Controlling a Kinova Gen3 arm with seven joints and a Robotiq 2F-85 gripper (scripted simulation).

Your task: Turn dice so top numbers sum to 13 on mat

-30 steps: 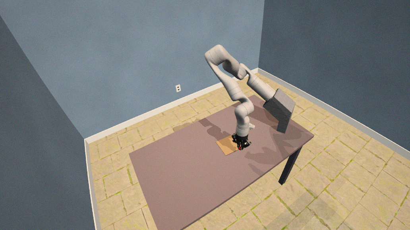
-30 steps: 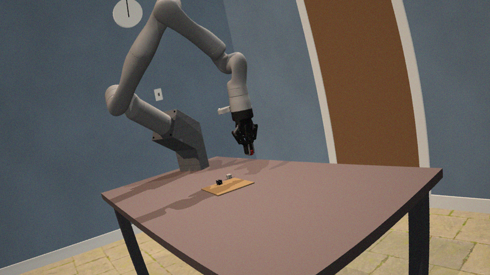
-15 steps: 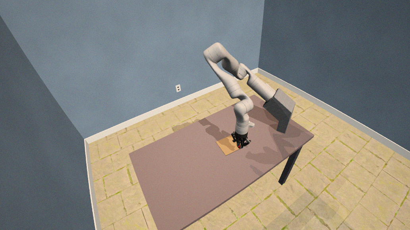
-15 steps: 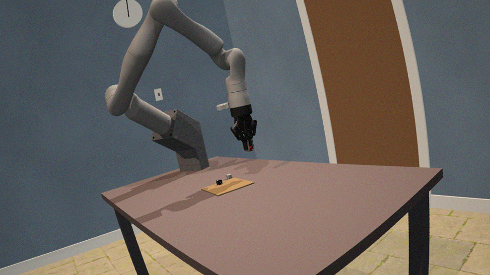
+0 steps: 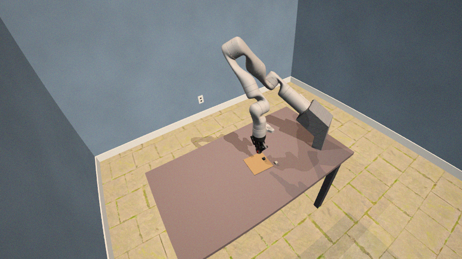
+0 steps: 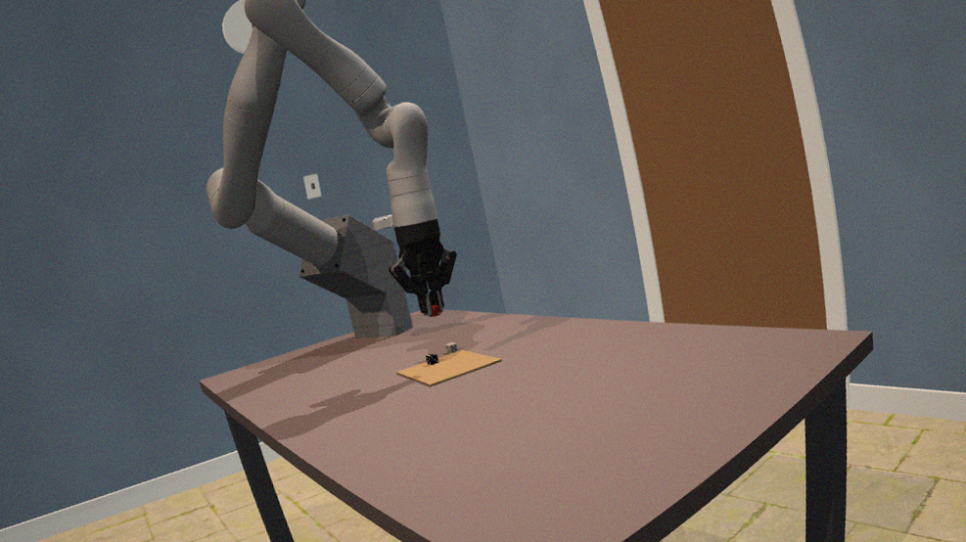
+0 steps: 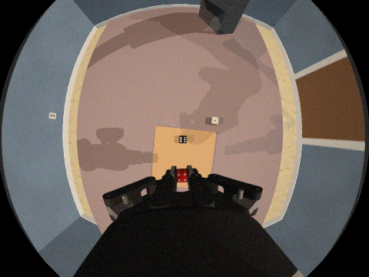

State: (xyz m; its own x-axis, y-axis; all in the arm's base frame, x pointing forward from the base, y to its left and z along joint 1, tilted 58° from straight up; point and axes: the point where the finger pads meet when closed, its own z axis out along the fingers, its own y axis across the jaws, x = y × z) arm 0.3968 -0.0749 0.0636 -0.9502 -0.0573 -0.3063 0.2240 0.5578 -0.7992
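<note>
Right now my hand is 120 mm above the tan mat. The rest, counted from my hand: red die 10 mm below.
</note>
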